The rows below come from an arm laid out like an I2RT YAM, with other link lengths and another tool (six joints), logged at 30 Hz.
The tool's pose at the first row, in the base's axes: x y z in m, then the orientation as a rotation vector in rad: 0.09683, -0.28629, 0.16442, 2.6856, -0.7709, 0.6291
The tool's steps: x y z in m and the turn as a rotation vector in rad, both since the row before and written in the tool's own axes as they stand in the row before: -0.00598, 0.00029, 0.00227, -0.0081, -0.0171, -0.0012; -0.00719, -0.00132, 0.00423, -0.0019, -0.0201, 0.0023; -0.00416, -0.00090, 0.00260, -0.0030, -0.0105, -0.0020; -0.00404, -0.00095, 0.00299, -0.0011, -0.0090, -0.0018; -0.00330, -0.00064, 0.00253, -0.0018, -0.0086, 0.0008; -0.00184, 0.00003, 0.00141, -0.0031, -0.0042, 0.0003; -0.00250, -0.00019, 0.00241, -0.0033, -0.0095, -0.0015; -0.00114, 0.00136, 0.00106, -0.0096, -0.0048, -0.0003; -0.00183, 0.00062, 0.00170, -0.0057, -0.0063, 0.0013; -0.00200, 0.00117, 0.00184, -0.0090, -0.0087, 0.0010; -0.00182, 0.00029, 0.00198, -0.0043, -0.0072, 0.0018; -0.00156, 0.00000, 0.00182, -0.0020, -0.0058, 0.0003
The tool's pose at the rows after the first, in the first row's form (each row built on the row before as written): 0.09285, -0.28477, 0.15964, 2.6873, -0.7745, 0.6022; 0.08938, -0.28210, 0.15242, 2.6951, -0.7831, 0.5756; 0.08743, -0.28044, 0.14814, 2.6980, -0.7833, 0.5598; 0.08567, -0.27892, 0.14358, 2.7018, -0.7832, 0.5470; 0.08415, -0.27781, 0.13982, 2.7041, -0.7867, 0.5350; 0.08307, -0.27750, 0.13779, 2.7032, -0.7884, 0.5279; 0.08186, -0.27706, 0.13456, 2.7050, -0.7890, 0.5133; 0.08047, -0.27802, 0.13336, 2.6985, -0.7903, 0.5019; 0.07910, -0.27829, 0.13120, 2.6958, -0.7940, 0.4909; 0.07730, -0.27897, 0.12895, 2.6912, -0.7980, 0.4750; 0.07614, -0.27907, 0.12651, 2.6900, -0.8026, 0.4637; 0.07530, -0.27900, 0.12427, 2.6906, -0.8046, 0.4551
